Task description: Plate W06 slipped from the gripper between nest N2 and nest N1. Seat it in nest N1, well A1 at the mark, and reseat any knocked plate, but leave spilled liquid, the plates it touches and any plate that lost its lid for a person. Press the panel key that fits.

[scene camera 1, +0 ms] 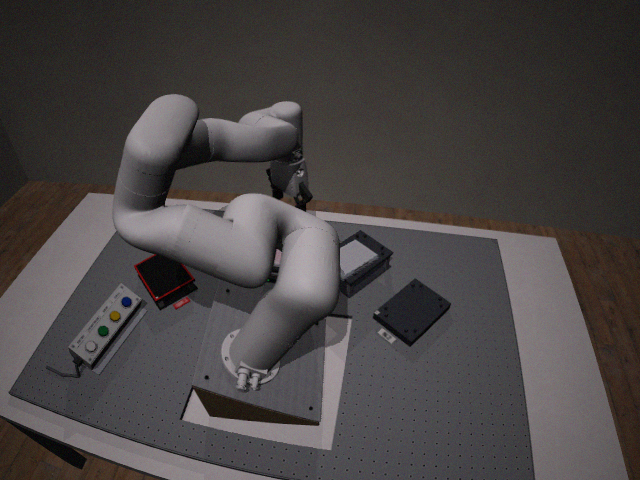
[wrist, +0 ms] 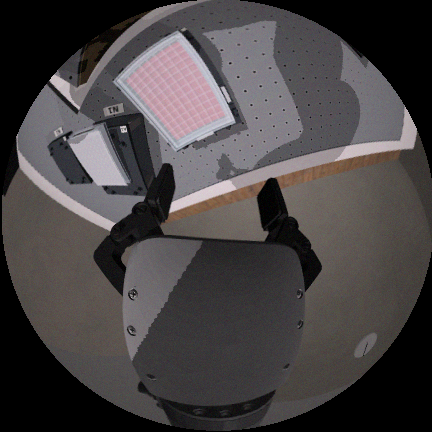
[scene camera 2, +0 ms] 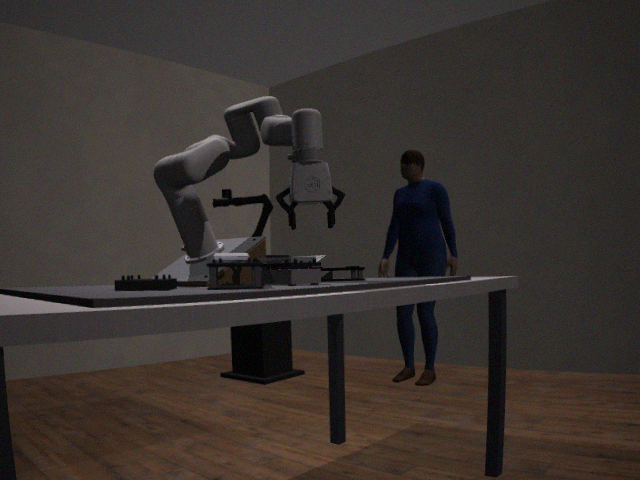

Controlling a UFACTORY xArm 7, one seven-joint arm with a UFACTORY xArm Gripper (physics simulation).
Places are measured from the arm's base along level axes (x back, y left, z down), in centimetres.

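Pixels of known places: gripper, fingertip midpoint: [wrist: 219, 179] [scene camera 2: 312, 228]; arm's base, link origin: [scene camera 1: 250, 357] [scene camera 2: 204, 253].
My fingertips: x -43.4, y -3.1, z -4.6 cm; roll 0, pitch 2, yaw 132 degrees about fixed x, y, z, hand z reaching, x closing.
Ahead of a thing's pixels: the offset from my fingertips to its top centre.
My gripper [scene camera 1: 291, 198] [scene camera 2: 311, 227] [wrist: 219, 179] is open and empty, high above the far table edge. A pale plate @(dy -16.3, dx +11.5, dz +5.4 cm) [scene camera 1: 356, 256] [scene camera 2: 231, 256] [wrist: 100, 157] lies on the dark nest N1 @(dy -18.0, dx +8.7, dz +7.0 cm) [scene camera 1: 385, 253] [wrist: 134, 150]; in the wrist view it shows toward the nest N2 side. I cannot read its name or tell whether it is fully seated. Nest N2 @(dy -32.5, dx +23.0, dz +10.4 cm) [scene camera 1: 412, 311] [wrist: 68, 162] is low and bears no plate. A pink-welled plate @(dy -0.1, dx +8.4, dz +6.6 cm) [scene camera 1: 277, 257] [wrist: 175, 95] sits on another holder, mostly hidden by the arm in scene camera 1. No spilled liquid can be made out.
The key panel @(dy +42.7, dx +37.0, dz +5.3 cm) [scene camera 1: 81, 338] has white, green, yellow and blue keys. A red-edged black tray @(dy +33.3, dx +17.2, dz +9.3 cm) [scene camera 1: 164, 276] stands beside it. The arm's sloped base plate [scene camera 1: 302, 382] is mid-table. A person in blue [scene camera 2: 421, 227] stands beyond the table. A black jointed arm [scene camera 2: 242, 200] stands behind.
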